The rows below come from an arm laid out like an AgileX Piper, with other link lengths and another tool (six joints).
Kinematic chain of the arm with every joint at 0, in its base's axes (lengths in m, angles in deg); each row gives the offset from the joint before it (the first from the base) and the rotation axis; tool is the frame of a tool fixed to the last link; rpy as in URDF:
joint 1: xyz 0 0 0.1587 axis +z
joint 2: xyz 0 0 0 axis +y
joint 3: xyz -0.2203 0 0.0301 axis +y
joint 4: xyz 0.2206 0 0.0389 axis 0.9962 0 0.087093
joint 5: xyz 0 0 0 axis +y
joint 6: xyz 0.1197 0 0.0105 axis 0.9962 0 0.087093
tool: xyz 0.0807 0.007 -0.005 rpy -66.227 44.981 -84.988
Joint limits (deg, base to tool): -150..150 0..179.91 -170..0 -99.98..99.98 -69.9..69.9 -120..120
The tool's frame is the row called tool.
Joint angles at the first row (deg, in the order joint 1, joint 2, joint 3, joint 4, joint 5, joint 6):
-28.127 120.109 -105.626 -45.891 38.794 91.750
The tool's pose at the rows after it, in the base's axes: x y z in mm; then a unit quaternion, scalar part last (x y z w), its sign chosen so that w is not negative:
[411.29 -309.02 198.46 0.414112 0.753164 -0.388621 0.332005]
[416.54 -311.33 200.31 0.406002 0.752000 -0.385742 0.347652]
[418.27 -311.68 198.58 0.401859 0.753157 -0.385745 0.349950]
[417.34 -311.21 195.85 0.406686 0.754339 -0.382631 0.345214]
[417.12 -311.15 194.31 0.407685 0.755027 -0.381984 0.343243]
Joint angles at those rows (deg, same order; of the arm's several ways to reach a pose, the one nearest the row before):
-28.702 120.781 -105.749 -46.136 36.579 91.750
-29.164 121.175 -105.840 -46.630 34.037 91.722
-29.232 121.522 -105.842 -46.859 33.358 91.623
-29.232 121.656 -105.842 -46.196 33.811 91.624
-29.232 121.785 -105.842 -46.046 33.933 91.623

